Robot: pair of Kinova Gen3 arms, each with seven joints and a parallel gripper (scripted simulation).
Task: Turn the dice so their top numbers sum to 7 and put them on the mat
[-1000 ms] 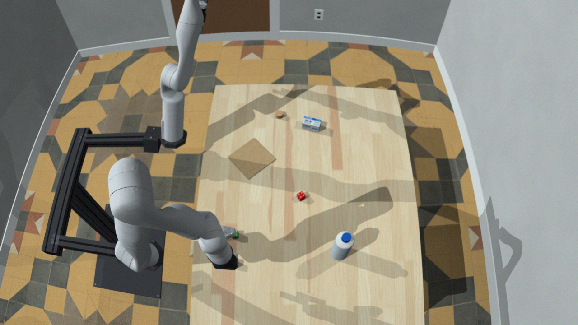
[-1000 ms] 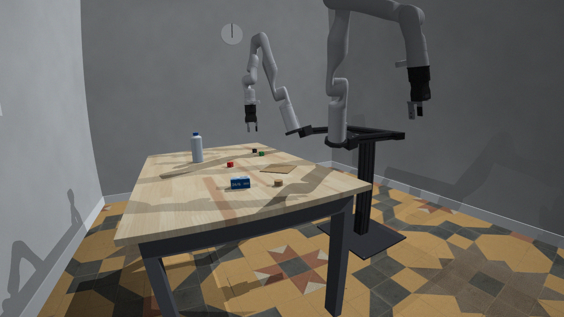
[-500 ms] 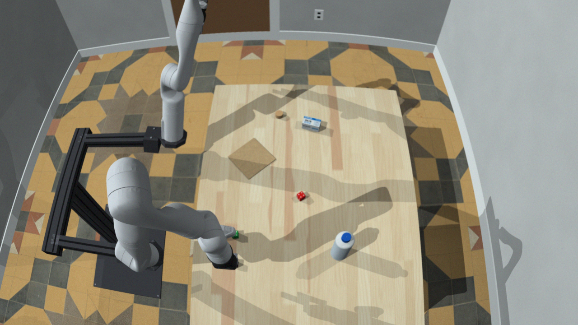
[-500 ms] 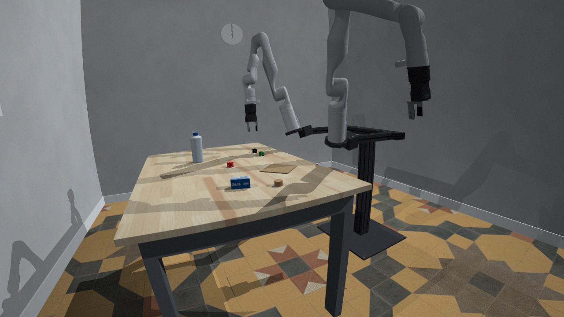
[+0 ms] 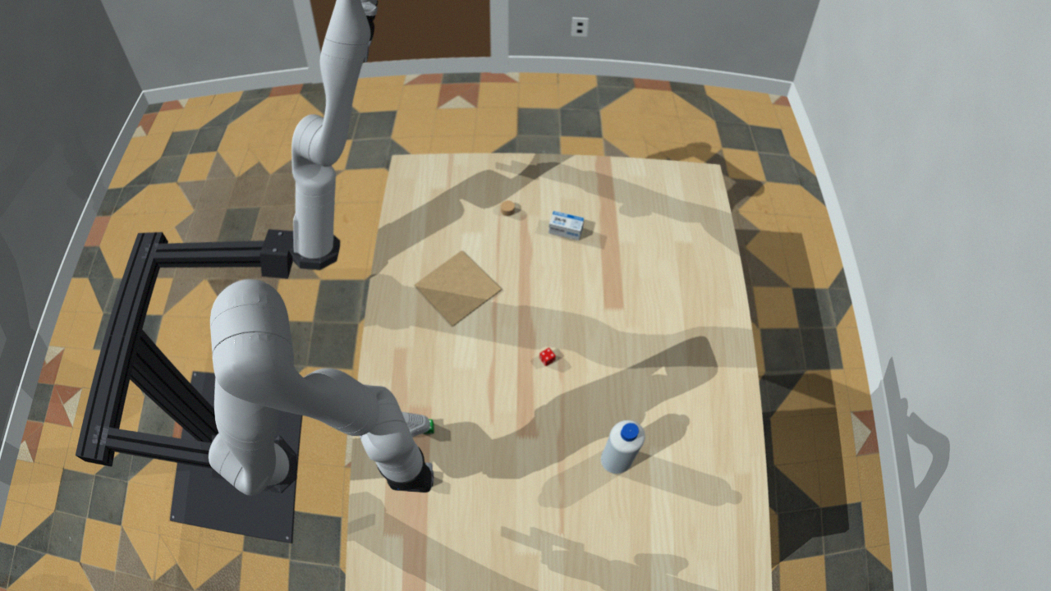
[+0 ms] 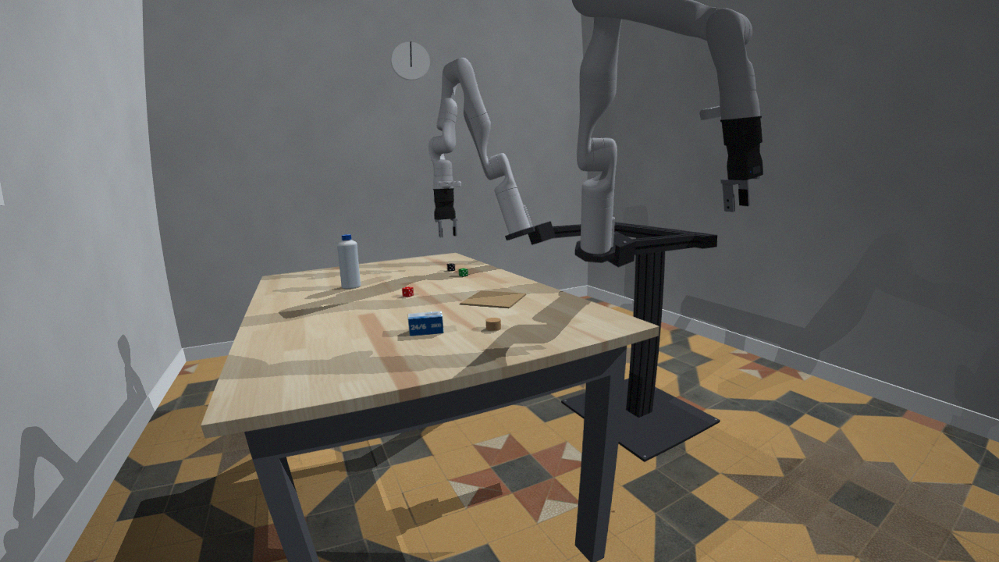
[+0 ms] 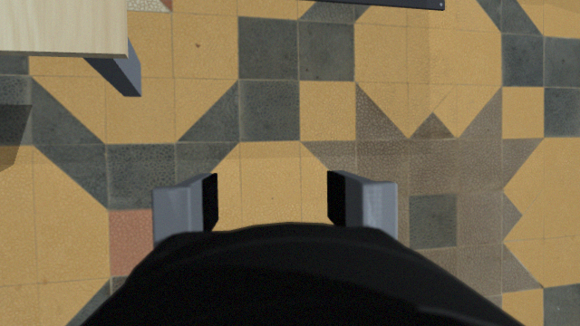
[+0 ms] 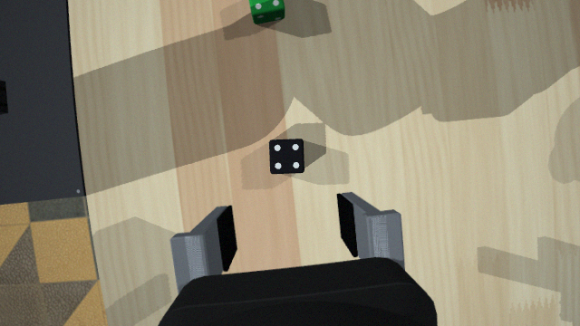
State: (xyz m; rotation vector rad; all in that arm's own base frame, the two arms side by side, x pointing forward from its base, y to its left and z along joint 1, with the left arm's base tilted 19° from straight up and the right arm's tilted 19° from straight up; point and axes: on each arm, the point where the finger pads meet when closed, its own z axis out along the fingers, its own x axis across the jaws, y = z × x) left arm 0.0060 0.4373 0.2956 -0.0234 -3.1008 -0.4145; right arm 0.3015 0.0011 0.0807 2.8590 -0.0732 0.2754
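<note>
Right now the black die is 130 mm below my right hand and 30 mm to the left of it. The rest, counted from my right hand: green die (150 mm to the left, 130 mm below, 10 mm behind); then red die (330 mm to the left, 230 mm ahead, 130 mm below); then white bottle (380 mm ahead, 110 mm to the left, 60 mm below).
</note>
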